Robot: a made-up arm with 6 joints. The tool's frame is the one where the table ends. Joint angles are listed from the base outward.
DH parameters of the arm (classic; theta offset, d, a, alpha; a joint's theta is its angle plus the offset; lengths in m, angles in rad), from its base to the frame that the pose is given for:
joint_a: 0 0.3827 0 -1.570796
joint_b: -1.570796 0 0.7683 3.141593
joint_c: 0 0 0 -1.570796
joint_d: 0 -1.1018 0 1.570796
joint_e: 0 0.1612 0 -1.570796
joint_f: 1.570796 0 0 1.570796
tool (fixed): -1.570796 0 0 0
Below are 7 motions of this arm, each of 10 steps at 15 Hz.
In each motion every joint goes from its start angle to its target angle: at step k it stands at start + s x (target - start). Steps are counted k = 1, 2, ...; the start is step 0. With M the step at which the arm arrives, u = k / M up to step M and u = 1 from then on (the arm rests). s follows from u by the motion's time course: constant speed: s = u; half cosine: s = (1 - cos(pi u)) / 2; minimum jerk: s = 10 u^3 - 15 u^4 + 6 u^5.
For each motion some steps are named. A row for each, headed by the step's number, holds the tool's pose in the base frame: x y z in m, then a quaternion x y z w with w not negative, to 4 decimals.
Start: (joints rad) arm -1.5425 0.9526 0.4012 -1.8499 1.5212 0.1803
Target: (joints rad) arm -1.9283 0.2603 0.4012 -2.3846 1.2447 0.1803
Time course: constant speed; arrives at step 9
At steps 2, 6, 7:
2: -0.0243 -1.5099 0.3551 -0.1523 0.4804 0.8516 0.1443
6: -0.2354 -1.4320 0.8321 -0.2334 0.6310 0.7095 0.2098
7: -0.2789 -1.3853 0.9480 -0.2498 0.6671 0.6679 0.2156

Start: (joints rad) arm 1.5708 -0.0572 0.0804 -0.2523 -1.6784 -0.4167
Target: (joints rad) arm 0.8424 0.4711 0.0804 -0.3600 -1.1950 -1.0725
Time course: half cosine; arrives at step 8
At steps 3, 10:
3: 0.4142 1.1173 1.0733 -0.1851 0.7359 0.3061 0.5749
10: 1.0085 0.9039 0.5952 0.1902 0.7846 -0.0635 0.5866

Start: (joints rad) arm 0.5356 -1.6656 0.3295 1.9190 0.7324 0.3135
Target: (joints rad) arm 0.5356 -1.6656 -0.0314 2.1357 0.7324 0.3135
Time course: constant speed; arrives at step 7
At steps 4, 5, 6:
4: -1.0207 -0.5205 1.3546 -0.6134 -0.6080 -0.4731 0.1738
5: -0.9742 -0.4878 1.3731 -0.6354 -0.5993 -0.4545 0.1744
6: -0.9268 -0.4546 1.3886 -0.6569 -0.5904 -0.4354 0.1742

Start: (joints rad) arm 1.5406 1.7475 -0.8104 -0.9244 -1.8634 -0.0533
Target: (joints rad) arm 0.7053 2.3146 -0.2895 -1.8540 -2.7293 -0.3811
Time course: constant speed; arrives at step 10
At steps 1, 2, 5, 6, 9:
1: 0.0558 -0.2578 -0.2832 0.1171 -0.7923 0.5122 0.3100
2: 0.0179 -0.2761 -0.3145 0.0286 -0.7826 0.5140 0.3501
5: -0.1163 -0.3093 -0.4101 -0.2217 -0.7111 0.4688 0.4747
6: -0.1664 -0.3113 -0.4421 -0.2973 -0.6756 0.4370 0.5141
9: -0.3257 -0.2847 -0.5375 -0.4916 -0.5456 0.2959 0.6108

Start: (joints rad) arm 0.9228 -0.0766 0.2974 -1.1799 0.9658 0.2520
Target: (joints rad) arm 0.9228 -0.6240 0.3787 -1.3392 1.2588 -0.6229
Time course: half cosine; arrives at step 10
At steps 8, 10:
8: 0.2476 0.2618 1.8285 0.9226 -0.3190 0.1757 0.1267
10: 0.1962 0.1978 1.8505 0.9278 -0.3199 0.1847 0.0526

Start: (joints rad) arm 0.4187 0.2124 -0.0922 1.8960 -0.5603 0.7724
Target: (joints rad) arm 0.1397 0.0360 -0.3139 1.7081 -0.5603 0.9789
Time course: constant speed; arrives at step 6
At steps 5, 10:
5: 1.1167 0.2379 0.9292 -0.9632 0.1997 0.0697 0.1656
10: 1.1035 0.1774 0.9228 -0.9573 0.2258 0.0775 0.1633

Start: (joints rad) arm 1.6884 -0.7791 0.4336 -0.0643 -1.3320 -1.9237
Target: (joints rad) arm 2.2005 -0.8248 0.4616 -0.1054 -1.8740 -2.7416
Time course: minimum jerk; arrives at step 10
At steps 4, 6, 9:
4: 0.2026 -0.1228 1.9581 0.4547 0.7621 0.2985 0.3511
6: 0.2373 -0.1140 1.9578 0.3872 0.8464 0.1655 0.3261
9: 0.2693 -0.0991 1.9570 0.3290 0.8837 0.0491 0.3292

